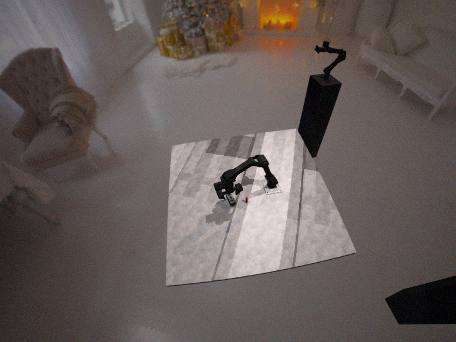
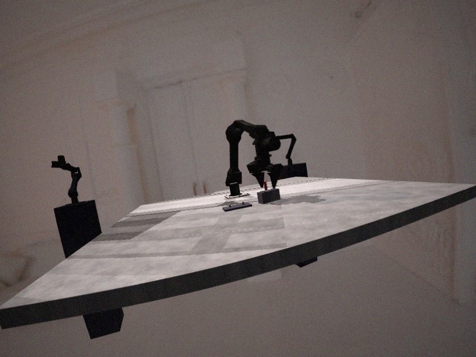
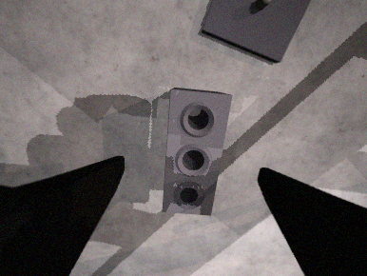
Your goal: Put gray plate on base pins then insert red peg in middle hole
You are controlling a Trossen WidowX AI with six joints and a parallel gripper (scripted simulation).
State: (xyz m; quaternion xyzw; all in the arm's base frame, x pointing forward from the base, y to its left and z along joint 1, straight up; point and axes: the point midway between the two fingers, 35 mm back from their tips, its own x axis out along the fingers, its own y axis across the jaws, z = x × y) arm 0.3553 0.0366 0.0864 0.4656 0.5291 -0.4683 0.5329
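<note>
My gripper tip is 20 mm above the gray plate. Also, from my gripper tip: dark base 30 mm behind, 150 mm to the right, 50 mm below; then red peg 110 mm behind, 50 mm to the left, 20 mm below.
</note>
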